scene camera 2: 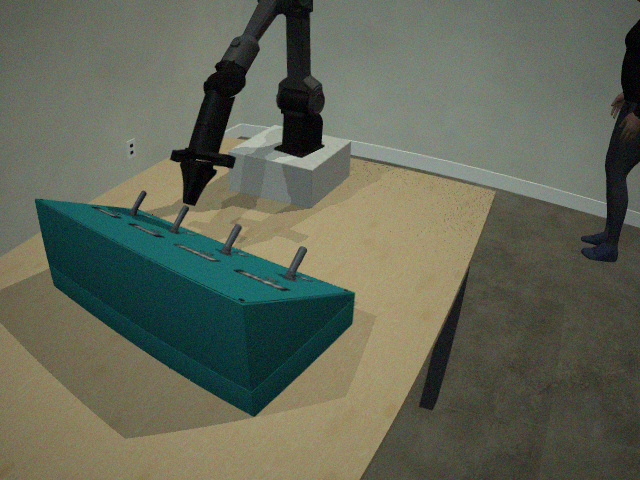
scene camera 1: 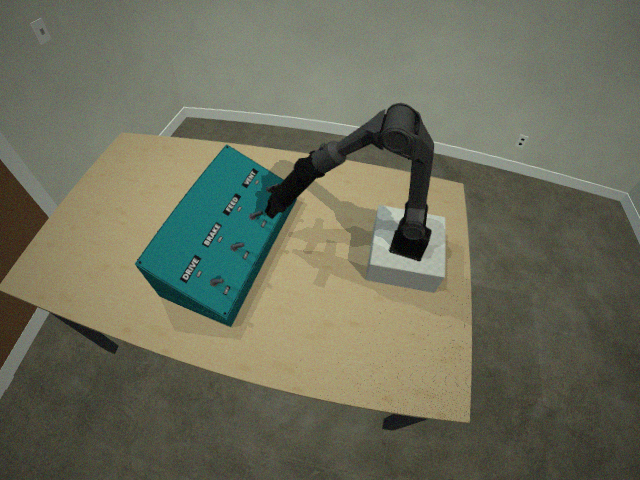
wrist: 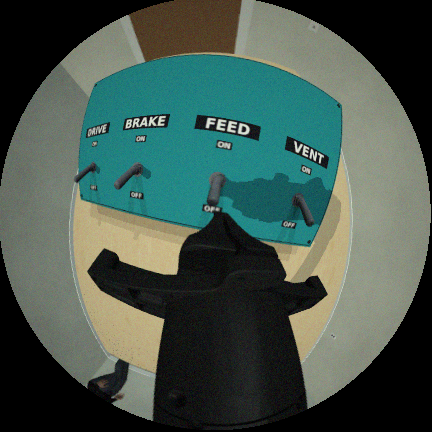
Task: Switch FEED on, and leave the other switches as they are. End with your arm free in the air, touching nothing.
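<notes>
The teal switch box point(scene camera 1: 175, 227) point(scene camera 2: 149, 304) point(wrist: 215, 85) carries four levers. The FEED lever point(scene camera 1: 255, 214) point(scene camera 2: 179, 219) point(wrist: 215, 189) leans toward its OFF label. The BRAKE lever point(scene camera 1: 237, 246) point(scene camera 2: 231, 239) point(wrist: 128, 176), the DRIVE lever point(scene camera 1: 216, 281) point(scene camera 2: 296, 263) point(wrist: 85, 172) and the VENT lever point(scene camera 2: 138, 203) point(wrist: 303, 210) also lean to the OFF side. My gripper point(scene camera 1: 270, 211) point(scene camera 2: 189, 202) point(wrist: 218, 220) is shut and empty. Its tip is close to the FEED lever's top on the OFF side and covers part of the OFF label in the wrist view. Contact cannot be told.
The box stands on the wooden table point(scene camera 1: 330, 356) point(scene camera 2: 403, 248). The arm's white base block point(scene camera 1: 405, 276) point(scene camera 2: 268, 180) is behind the gripper, at the arm's side of the table. A person point(scene camera 2: 615, 165) stands at the right edge of scene camera 2, beyond the table.
</notes>
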